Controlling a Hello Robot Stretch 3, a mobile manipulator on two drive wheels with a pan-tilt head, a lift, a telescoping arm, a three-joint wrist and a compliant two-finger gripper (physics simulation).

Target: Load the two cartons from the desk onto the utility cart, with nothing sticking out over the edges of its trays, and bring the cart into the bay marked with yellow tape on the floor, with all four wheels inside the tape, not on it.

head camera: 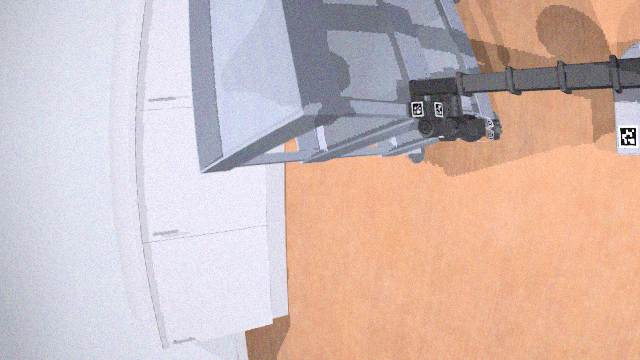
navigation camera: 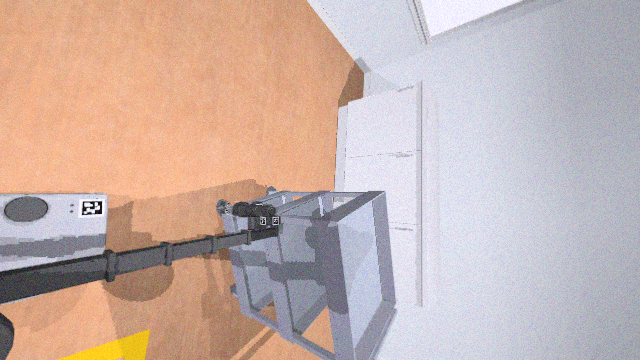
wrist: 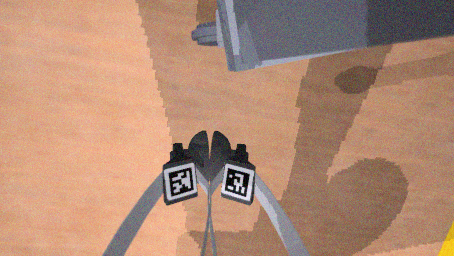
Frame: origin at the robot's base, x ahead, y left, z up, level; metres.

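Seen in the pictures: gripper, between the fingertips: (head camera: 498, 129) (navigation camera: 220, 207); robot's base, origin of its link: (navigation camera: 27, 207).
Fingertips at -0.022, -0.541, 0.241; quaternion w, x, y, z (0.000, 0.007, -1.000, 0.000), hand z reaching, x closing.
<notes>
Offsets run from my fingertips to a thing's top centre, as dx, dy, dz. "*": to the spot under its first point.
The grey utility cart {* -0.144, -0.089, +0.588} (head camera: 306, 50) (navigation camera: 336, 270) (wrist: 300, 35) stands upright on the floor, its trays stacked one above another. Part of it is cut off in each view. No carton shows in any view, and none shows on the visible part of the top tray. My gripper (head camera: 492, 129) (navigation camera: 223, 207) (wrist: 209, 148) is shut and empty, its fingertips almost together, beside the cart. In the wrist view the cart's corner is beyond the fingertips, apart from them. A piece of yellow tape (navigation camera: 125, 345) (wrist: 449, 245) lies on the floor; the bay's full outline is out of view.
White cabinets (head camera: 215, 195) (navigation camera: 382, 130) stand along the wall behind the cart. One caster {+0.062, -0.471, -0.141} (head camera: 416, 155) (navigation camera: 271, 190) (wrist: 205, 34) shows at the cart's side. My arm (head camera: 537, 79) (navigation camera: 190, 247) reaches from my base (head camera: 627, 112) (navigation camera: 55, 232) to the cart.
</notes>
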